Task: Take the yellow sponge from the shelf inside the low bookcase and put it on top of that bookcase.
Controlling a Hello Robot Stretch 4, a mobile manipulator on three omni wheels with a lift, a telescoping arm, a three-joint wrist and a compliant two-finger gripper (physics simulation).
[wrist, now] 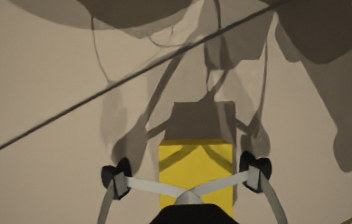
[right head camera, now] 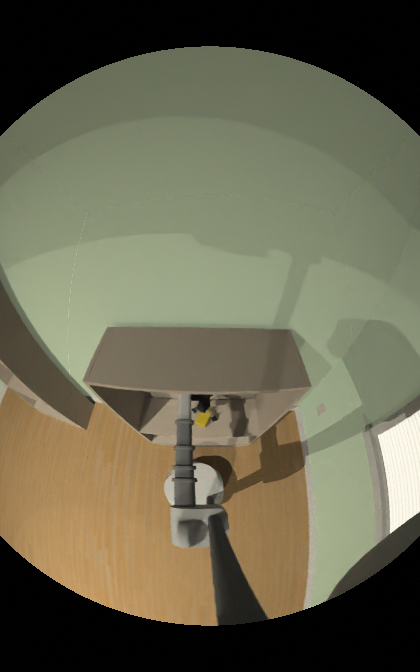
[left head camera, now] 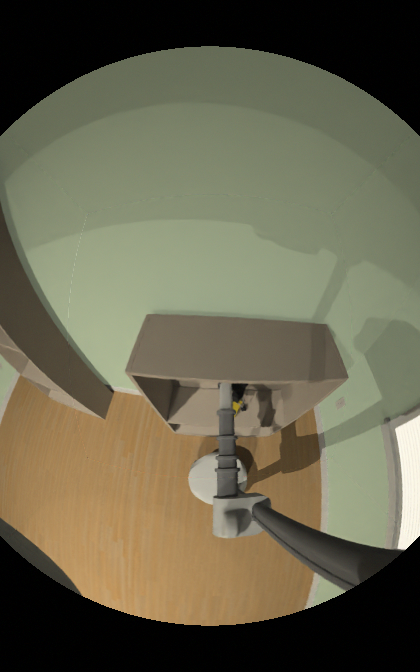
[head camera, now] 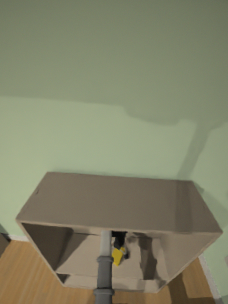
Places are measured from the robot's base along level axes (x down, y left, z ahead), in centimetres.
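Pixels of known places: gripper, fingertip midpoint: (wrist: 186, 168) (head camera: 117, 252).
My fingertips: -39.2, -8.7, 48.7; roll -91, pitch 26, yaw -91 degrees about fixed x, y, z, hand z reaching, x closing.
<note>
Behind a point stands the place of what it marks, as x, y, z.
The yellow sponge (head camera: 117, 257) @(-44.0, -8.2, 44.2) (left head camera: 237, 408) (right head camera: 203, 419) (wrist: 196, 167) @(-43.9, -10.0, 49.4) is a yellow block on the shelf inside the low brown-grey bookcase (head camera: 120, 202) @(-103.2, -5.6, 45.9) (left head camera: 235, 347) (right head camera: 200, 357). In the wrist view it lies below centre, its near end hidden by the gripper's body. My gripper (wrist: 186, 168) @(-39.2, -8.7, 48.7) is open inside the bookcase. Its two black fingertips stand on either side of the sponge, with a gap on both sides, the left gap wider than the right. Whether the tips are level with the sponge is hard to tell.
The telescoping arm (head camera: 104, 272) @(-80.2, 0.2, 27.1) (left head camera: 226, 435) (right head camera: 184, 440) reaches into the bookcase's open front, below its top board. A green wall stands behind the bookcase. A larger brown furniture piece (left head camera: 55, 345) (right head camera: 40, 355) stands at the left.
</note>
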